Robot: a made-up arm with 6 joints. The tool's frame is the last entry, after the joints.
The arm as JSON. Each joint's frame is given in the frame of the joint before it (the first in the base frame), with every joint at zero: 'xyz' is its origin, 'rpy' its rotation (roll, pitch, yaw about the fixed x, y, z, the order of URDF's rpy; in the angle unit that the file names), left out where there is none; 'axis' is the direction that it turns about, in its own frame. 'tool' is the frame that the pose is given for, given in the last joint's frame.
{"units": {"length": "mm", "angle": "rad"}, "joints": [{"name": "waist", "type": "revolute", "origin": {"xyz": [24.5, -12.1, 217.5]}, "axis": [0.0, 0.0, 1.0]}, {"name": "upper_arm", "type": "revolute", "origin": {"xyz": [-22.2, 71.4, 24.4]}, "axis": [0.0, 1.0, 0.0]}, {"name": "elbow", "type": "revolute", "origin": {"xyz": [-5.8, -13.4, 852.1]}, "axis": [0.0, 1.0, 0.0]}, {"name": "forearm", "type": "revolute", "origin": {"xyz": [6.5, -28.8, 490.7]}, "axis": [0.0, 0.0, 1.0]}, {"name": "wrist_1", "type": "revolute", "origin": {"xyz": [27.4, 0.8, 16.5]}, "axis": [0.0, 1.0, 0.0]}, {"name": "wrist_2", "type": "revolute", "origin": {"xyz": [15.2, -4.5, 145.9]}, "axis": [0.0, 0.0, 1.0]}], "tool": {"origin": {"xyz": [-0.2, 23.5, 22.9], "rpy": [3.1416, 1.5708, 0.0]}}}
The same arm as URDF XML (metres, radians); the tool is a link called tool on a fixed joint. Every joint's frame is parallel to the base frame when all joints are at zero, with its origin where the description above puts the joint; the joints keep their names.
<robot name="arm">
  <joint name="waist" type="continuous">
    <parent link="base"/>
    <child link="link1"/>
    <origin xyz="0.0245 -0.0121 0.2175" rpy="0 0 0"/>
    <axis xyz="0 0 1"/>
  </joint>
  <joint name="upper_arm" type="continuous">
    <parent link="link1"/>
    <child link="link2"/>
    <origin xyz="-0.0222 0.0714 0.0244" rpy="0 0 0"/>
    <axis xyz="0 1 0"/>
  </joint>
  <joint name="elbow" type="continuous">
    <parent link="link2"/>
    <child link="link3"/>
    <origin xyz="-0.0058 -0.0134 0.8521" rpy="0 0 0"/>
    <axis xyz="0 1 0"/>
  </joint>
  <joint name="forearm" type="continuous">
    <parent link="link3"/>
    <child link="link4"/>
    <origin xyz="0.0065 -0.0288 0.4907" rpy="0 0 0"/>
    <axis xyz="0 0 1"/>
  </joint>
  <joint name="wrist_1" type="continuous">
    <parent link="link4"/>
    <child link="link5"/>
    <origin xyz="0.0274 0.0008 0.0165" rpy="0 0 0"/>
    <axis xyz="0 1 0"/>
  </joint>
  <joint name="wrist_2" type="continuous">
    <parent link="link5"/>
    <child link="link6"/>
    <origin xyz="0.0152 -0.0045 0.1459" rpy="0 0 0"/>
    <axis xyz="0 0 1"/>
  </joint>
  <joint name="tool_fixed" type="fixed">
    <parent link="link6"/>
    <child link="tool"/>
    <origin xyz="-0.0002 0.0235 0.0229" rpy="-3.1416 1.5708 0"/>
  </joint>
  <link name="base"/>
  <link name="link1"/>
  <link name="link2"/>
  <link name="link3"/>
  <link name="link4"/>
  <link name="link5"/>
  <link name="link6"/>
  <link name="tool"/>
</robot>

